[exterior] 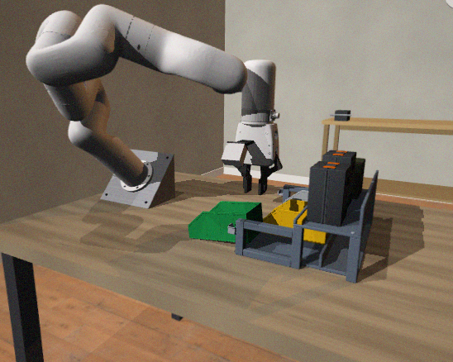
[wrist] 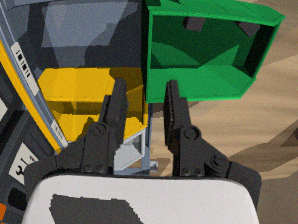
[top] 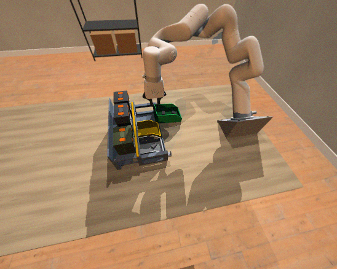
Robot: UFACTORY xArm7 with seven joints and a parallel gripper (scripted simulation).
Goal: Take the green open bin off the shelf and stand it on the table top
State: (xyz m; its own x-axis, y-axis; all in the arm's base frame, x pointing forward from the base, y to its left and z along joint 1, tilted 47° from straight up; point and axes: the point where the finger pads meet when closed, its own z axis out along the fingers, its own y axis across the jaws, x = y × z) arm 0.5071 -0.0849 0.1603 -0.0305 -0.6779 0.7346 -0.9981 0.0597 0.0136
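Now: hand 110 mm above the green open bin and 80 mm past it. Also, from my hand: yellow bin 110 mm to the left, 110 mm below, 90 mm ahead; grey bin 220 mm to the left, 110 mm below, 90 mm ahead.
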